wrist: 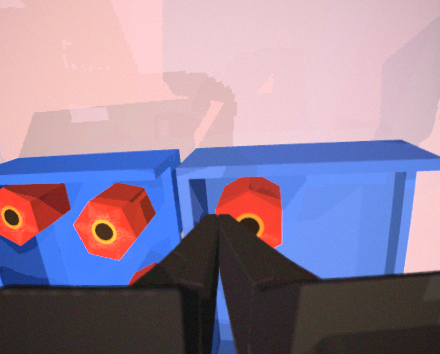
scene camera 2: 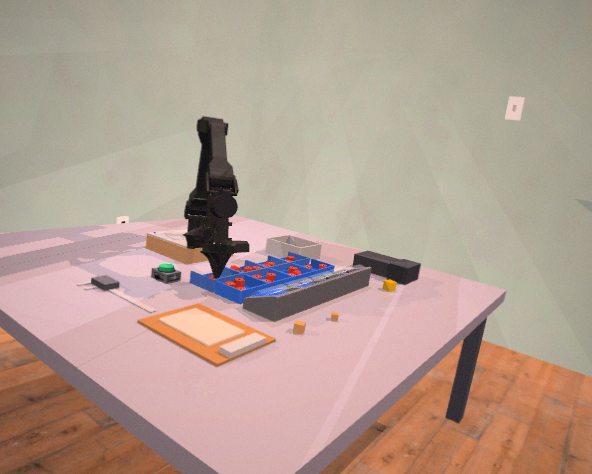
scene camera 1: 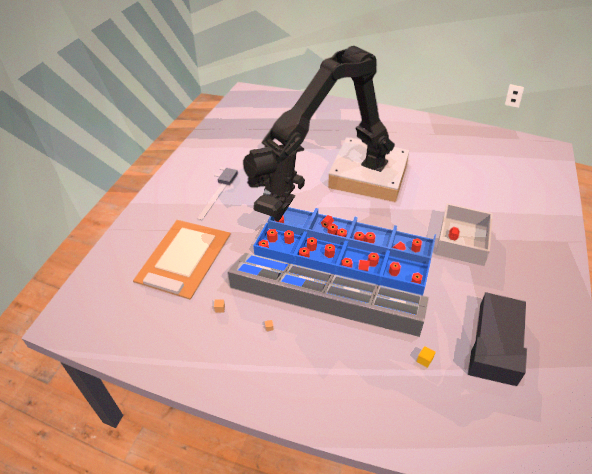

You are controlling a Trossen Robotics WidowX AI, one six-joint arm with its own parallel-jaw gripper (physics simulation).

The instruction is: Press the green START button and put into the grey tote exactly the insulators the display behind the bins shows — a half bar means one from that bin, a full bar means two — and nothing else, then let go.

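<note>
My gripper [scene camera 1: 278, 218] [scene camera 2: 217, 277] [wrist: 217, 225] is shut and empty, pointing down at the far-left back bin [scene camera 1: 301, 219] [wrist: 340, 215]. One red insulator [scene camera 1: 281, 219] [wrist: 249, 195] lies there, partly hidden by the fingertips in the wrist view; whether they touch is unclear. The other blue bins [scene camera 2: 226, 294] hold red insulators. The display [scene camera 1: 320, 302] [scene camera 2: 320, 298] shows a full blue bar [scene camera 1: 266, 263] and a half bar [scene camera 1: 249, 270] at its left end, and another half bar [scene camera 1: 293, 281] beside them. The grey tote [scene camera 1: 462, 253] [scene camera 2: 281, 249] holds one red insulator [scene camera 1: 454, 233]. The green button [scene camera 2: 166, 268] stands left of the bins.
A black block [scene camera 1: 500, 335] [scene camera 2: 385, 267] stands right of the display. A yellow cube [scene camera 1: 426, 356] [scene camera 2: 389, 285] and two orange cubes [scene camera 1: 219, 305] [scene camera 1: 269, 325] lie in front. An orange board [scene camera 1: 185, 255] [scene camera 2: 200, 327] and a grey plug-like item [scene camera 1: 227, 176] [scene camera 2: 105, 282] lie at left.
</note>
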